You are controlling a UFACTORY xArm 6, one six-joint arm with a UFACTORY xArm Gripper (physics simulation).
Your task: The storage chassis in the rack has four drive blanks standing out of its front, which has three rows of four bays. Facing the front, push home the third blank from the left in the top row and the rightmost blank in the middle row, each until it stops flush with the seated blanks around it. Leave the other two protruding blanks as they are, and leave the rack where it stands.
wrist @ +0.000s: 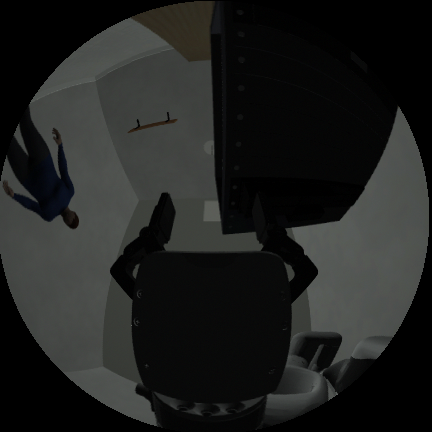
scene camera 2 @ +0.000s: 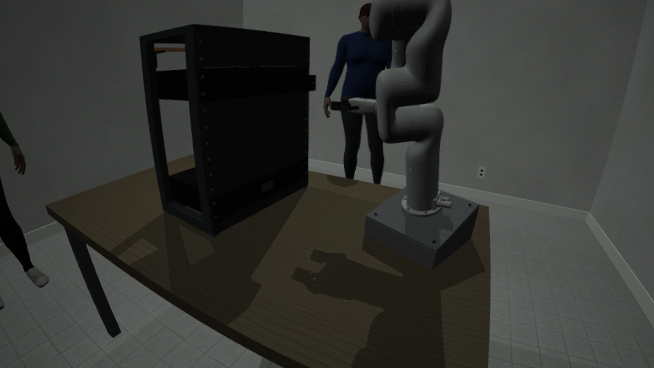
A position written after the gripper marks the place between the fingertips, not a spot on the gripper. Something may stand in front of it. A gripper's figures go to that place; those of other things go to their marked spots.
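Scene:
Gripper (wrist: 212, 200) at 14 cm from the lens; black rack (wrist: 289, 119) at 25 cm from the lens.

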